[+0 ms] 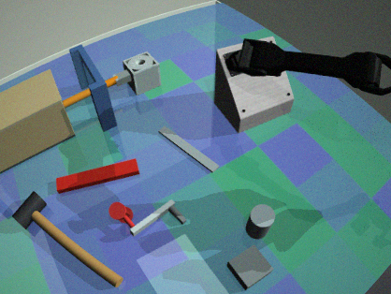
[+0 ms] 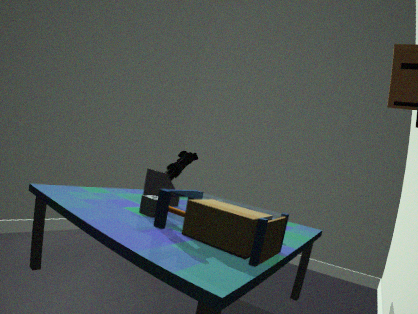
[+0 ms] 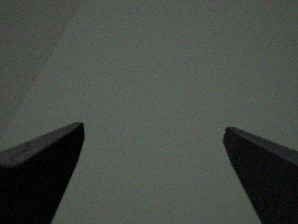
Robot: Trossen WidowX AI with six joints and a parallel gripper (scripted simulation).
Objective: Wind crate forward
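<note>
Right now my gripper tip is 830 mm short of the crank handle, 420 mm to the left of it and 300 mm above it. Round my gripper tip: grey flat bar 650 mm ahead, 570 mm to the right, 320 mm below; red knob 870 mm ahead, 430 mm to the right, 290 mm below; grey flat block 690 mm ahead, 310 mm below, 200 mm to the right.
</note>
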